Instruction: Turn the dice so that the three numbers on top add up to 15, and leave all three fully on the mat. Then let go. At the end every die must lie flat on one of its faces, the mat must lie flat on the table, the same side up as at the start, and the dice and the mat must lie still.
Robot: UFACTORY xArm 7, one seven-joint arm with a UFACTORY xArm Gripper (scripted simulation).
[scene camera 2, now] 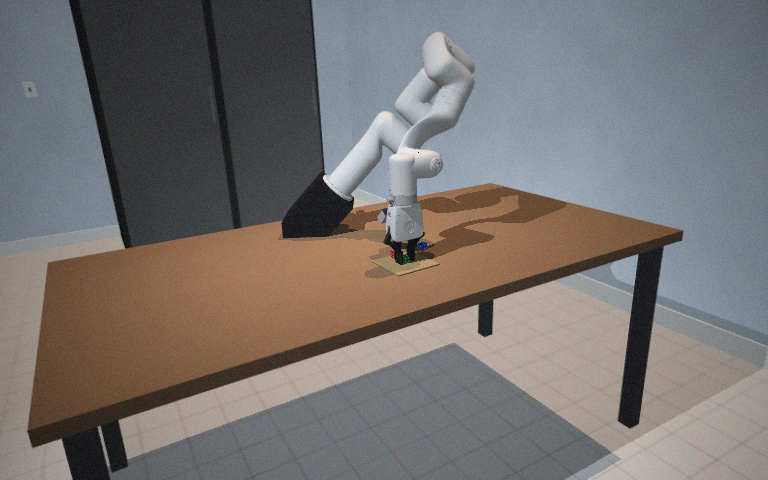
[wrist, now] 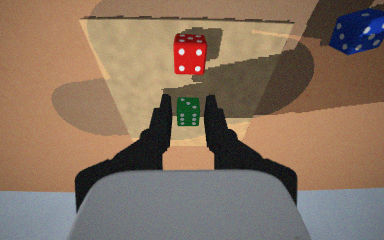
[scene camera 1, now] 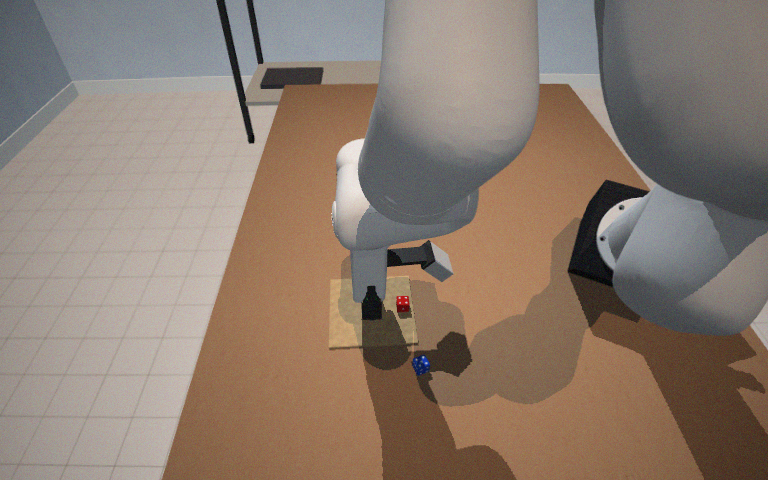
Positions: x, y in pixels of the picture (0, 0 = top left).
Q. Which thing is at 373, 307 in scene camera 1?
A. The gripper.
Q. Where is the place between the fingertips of the gripper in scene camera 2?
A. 405, 261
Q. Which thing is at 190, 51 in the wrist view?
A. A red die.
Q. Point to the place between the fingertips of the gripper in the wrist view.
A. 188, 106
